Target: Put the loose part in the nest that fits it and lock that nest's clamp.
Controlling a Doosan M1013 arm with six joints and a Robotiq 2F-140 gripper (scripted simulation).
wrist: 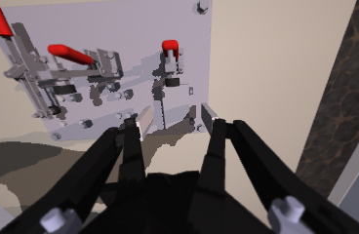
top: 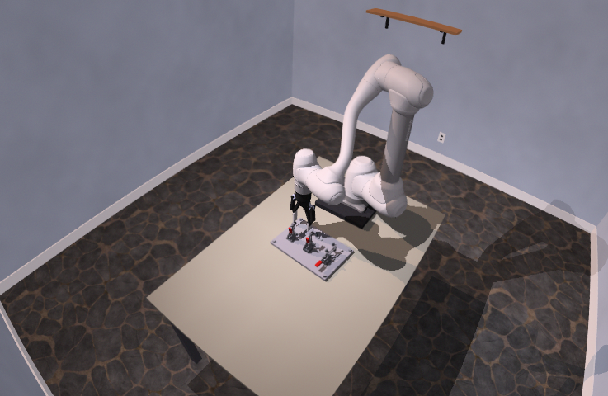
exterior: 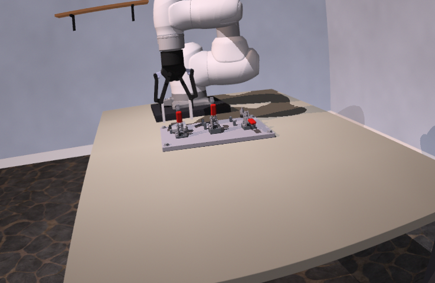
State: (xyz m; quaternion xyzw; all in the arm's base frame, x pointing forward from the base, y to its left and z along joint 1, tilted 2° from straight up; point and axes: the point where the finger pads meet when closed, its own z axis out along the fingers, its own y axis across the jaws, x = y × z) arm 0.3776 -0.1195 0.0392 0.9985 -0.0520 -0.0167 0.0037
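The loose part lies 5 cm below my hand. From my hand the other things lie so: grey fixture plate 10 cm to the left, 7 cm below, 6 cm ahead.
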